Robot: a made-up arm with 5 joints.
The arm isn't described. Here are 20 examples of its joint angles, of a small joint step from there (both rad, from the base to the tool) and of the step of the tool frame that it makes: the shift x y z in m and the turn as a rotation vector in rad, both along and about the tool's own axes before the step.
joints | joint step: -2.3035 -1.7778 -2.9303 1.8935 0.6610 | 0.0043 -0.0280 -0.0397 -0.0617 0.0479
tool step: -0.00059 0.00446 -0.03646 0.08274 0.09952 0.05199
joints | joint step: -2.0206 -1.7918 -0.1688 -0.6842 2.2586 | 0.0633 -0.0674 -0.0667 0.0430 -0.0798
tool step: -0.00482 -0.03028 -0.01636 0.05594 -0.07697 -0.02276
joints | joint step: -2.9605 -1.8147 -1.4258 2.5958 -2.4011 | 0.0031 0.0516 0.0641 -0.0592 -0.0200
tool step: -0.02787 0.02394 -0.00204 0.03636 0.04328 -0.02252
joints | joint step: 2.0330 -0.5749 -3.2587 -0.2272 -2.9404 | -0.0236 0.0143 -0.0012 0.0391 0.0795
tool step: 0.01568 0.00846 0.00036 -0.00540 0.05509 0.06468
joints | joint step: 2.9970 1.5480 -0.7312 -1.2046 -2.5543 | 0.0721 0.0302 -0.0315 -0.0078 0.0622
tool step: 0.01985 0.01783 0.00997 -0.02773 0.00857 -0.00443
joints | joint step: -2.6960 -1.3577 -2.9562 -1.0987 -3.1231 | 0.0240 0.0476 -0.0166 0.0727 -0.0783
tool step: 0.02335 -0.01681 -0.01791 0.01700 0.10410 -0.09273
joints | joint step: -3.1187 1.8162 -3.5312 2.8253 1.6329 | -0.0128 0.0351 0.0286 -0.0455 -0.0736
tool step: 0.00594 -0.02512 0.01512 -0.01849 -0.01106 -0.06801
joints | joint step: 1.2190 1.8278 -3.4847 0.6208 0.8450 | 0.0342 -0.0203 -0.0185 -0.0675 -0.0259
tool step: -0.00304 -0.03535 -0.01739 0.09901 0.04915 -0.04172
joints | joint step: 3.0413 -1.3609 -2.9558 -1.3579 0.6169 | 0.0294 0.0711 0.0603 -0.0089 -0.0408
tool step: -0.01329 0.03265 -0.05515 -0.08393 -0.09109 -0.06381
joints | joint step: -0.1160 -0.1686 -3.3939 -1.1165 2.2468 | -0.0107 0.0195 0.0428 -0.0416 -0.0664
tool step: 0.00575 0.01110 -0.02040 -0.02298 0.00385 -0.06686
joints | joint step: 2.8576 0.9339 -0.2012 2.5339 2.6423 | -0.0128 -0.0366 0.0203 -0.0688 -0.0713
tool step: -0.00939 -0.00765 0.00472 0.04430 -0.07269 -0.08402
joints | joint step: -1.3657 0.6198 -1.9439 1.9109 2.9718 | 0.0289 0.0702 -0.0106 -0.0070 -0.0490
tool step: -0.03419 0.01170 0.02527 0.00616 0.05483 -0.07263
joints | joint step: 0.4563 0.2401 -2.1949 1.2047 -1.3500 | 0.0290 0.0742 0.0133 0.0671 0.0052
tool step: 0.01367 -0.01191 0.06247 0.15475 -0.01661 -0.01751
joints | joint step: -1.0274 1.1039 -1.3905 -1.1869 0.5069 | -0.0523 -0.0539 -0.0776 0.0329 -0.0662
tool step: 0.06185 0.00462 0.01103 -0.00153 0.11158 -0.06362
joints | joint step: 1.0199 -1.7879 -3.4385 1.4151 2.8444 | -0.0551 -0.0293 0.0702 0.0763 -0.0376
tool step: -0.00780 0.04009 0.00825 -0.06649 0.10156 -0.08271
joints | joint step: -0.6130 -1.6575 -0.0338 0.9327 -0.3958 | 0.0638 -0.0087 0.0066 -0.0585 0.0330
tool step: 0.00162 0.00372 -0.00254 0.01963 0.07303 -0.01198
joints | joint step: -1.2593 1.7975 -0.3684 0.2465 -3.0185 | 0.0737 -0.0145 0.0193 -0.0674 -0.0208
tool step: 0.00173 0.00240 -0.00574 0.06601 -0.07044 -0.01537
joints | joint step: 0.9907 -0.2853 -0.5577 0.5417 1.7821 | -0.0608 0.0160 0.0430 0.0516 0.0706
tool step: 0.02038 0.01244 0.01942 -0.10366 0.04138 0.12953
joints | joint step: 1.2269 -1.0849 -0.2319 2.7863 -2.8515 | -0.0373 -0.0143 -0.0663 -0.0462 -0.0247
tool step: 0.00789 0.00269 -0.00765 -0.07017 -0.11183 -0.01854
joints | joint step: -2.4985 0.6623 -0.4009 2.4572 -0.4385 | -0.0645 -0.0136 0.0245 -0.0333 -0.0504
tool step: 0.00082 0.01423 0.00534 0.01426 0.03218 -0.10891
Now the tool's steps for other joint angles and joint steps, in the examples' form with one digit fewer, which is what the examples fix.
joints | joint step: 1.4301 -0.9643 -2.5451 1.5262 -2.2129 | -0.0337 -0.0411 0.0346 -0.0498 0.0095
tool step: 0.0122 0.0068 -0.0217 -0.0271 -0.0580 -0.0049
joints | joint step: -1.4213 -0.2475 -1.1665 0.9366 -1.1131 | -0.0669 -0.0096 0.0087 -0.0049 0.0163
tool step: -0.0227 0.0070 -0.0026 -0.0191 -0.0250 0.0756
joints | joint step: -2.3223 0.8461 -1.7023 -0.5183 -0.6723 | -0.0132 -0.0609 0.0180 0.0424 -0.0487
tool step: 0.0176 0.0258 -0.0146 -0.0103 -0.0079 -0.0461
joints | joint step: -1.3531 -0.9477 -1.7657 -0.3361 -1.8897 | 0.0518 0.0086 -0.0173 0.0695 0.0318
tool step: -0.0123 -0.0104 0.0071 0.0561 0.0242 0.0832
